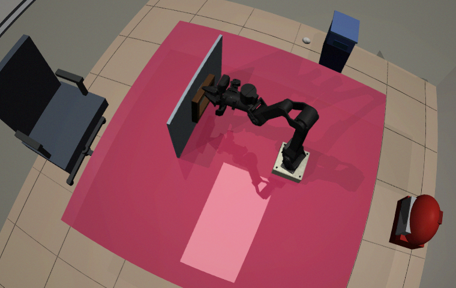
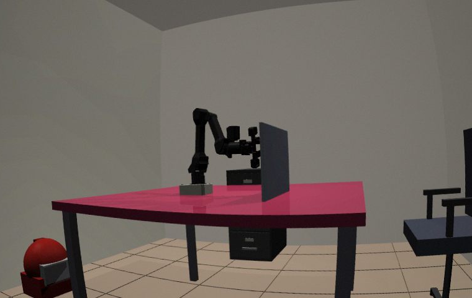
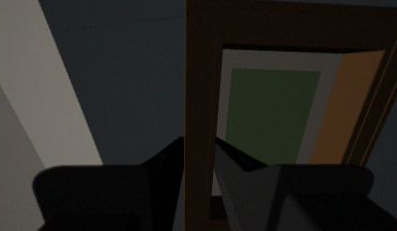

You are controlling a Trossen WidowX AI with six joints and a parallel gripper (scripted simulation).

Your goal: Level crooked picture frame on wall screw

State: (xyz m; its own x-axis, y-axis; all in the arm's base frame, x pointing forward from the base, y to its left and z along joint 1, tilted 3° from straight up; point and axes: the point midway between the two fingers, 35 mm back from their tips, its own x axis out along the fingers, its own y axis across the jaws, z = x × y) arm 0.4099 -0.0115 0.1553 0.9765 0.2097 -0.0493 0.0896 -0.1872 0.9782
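Now: gripper tip 50 mm above the brown wooden picture frame. Round my gripper tip: wall panel: 20 mm ahead, 10 mm to the right, 70 mm below.
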